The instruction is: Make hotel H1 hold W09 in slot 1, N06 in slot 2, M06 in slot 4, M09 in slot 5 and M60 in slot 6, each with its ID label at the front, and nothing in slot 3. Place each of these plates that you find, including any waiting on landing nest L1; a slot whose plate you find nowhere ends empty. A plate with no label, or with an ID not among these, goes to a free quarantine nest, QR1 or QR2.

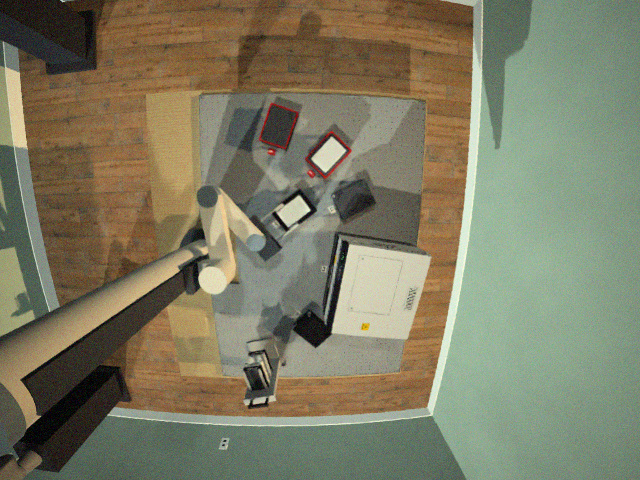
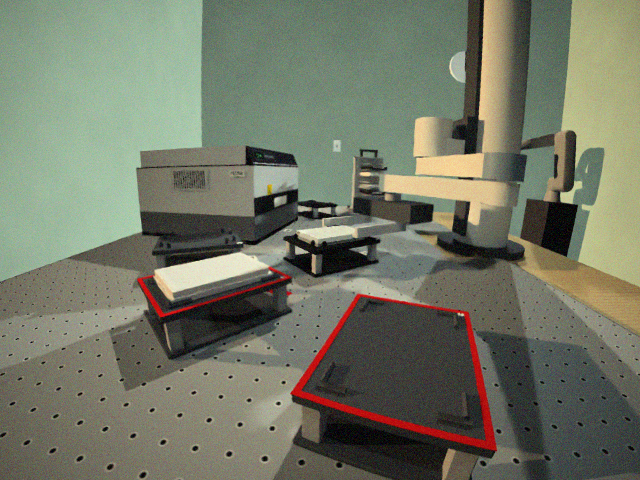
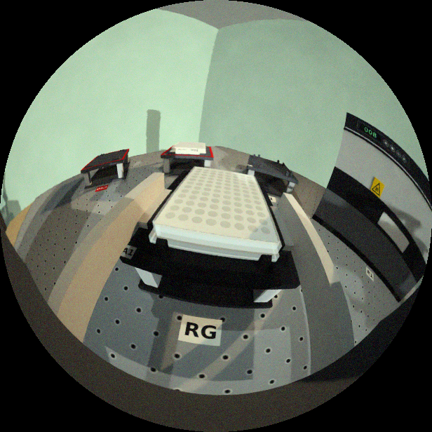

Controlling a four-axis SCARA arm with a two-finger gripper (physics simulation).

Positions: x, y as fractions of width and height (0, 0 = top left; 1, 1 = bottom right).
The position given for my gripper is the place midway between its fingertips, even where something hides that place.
In view: my gripper (image 2: 0.53, 0.47), a clear plate (image 2: 0.52, 0.49) and an RG tag (image 3: 0.46, 0.77).
